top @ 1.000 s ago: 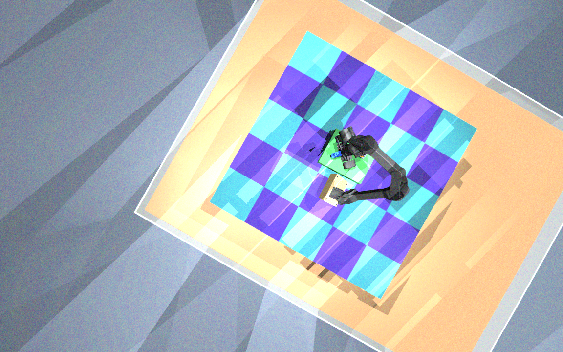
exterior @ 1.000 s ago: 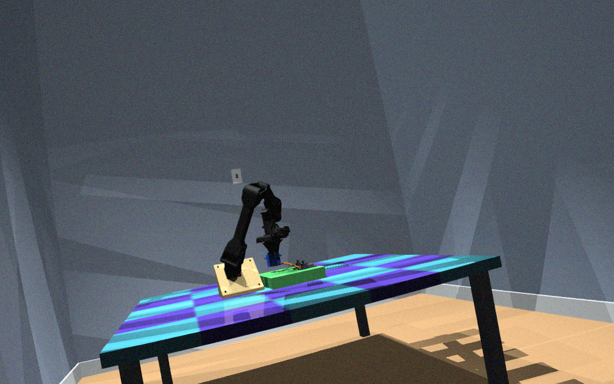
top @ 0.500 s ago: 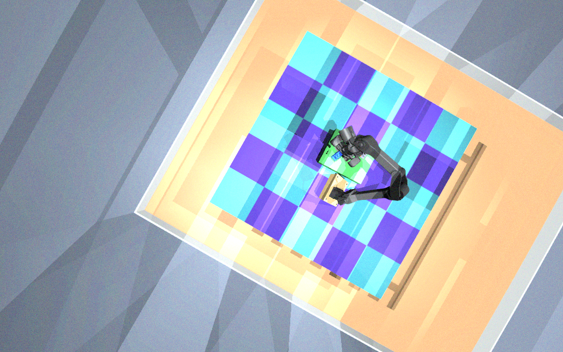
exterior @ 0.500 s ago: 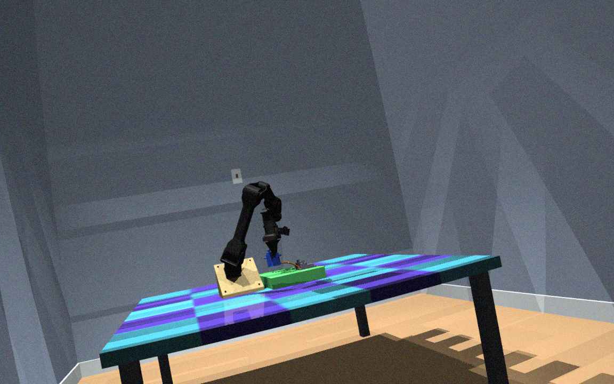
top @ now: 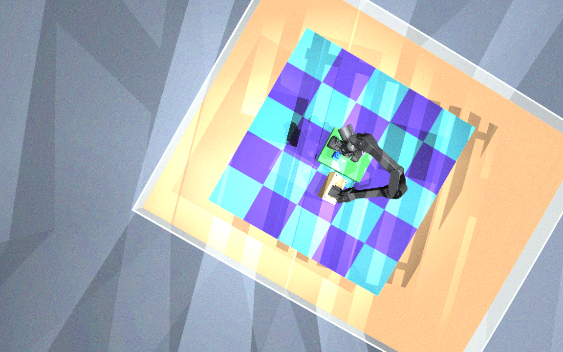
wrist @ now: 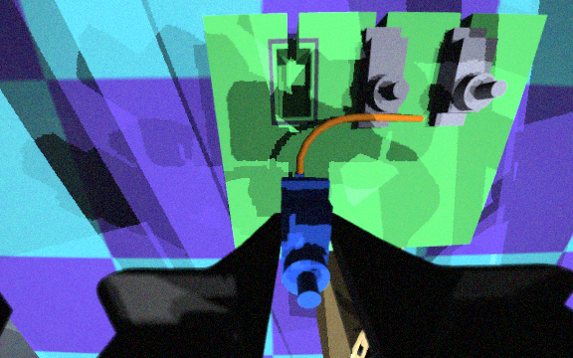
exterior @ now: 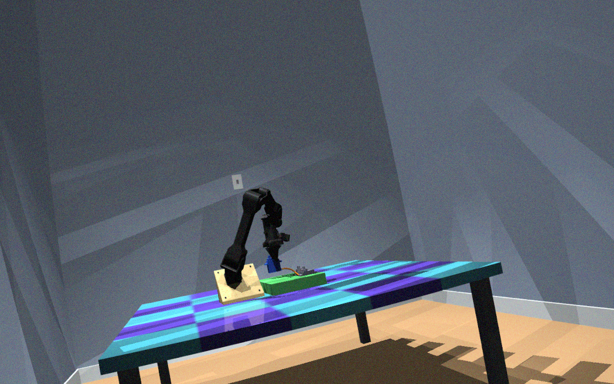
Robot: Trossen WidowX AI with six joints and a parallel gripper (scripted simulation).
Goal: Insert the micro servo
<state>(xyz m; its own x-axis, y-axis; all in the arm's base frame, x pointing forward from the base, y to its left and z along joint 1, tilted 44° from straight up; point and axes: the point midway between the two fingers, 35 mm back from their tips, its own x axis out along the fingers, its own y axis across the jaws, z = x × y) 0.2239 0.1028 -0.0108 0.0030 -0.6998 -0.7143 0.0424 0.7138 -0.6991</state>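
Now: gripper tip 10 cm above the green robot deck, 7 cm to the left of it and 1 cm past it.
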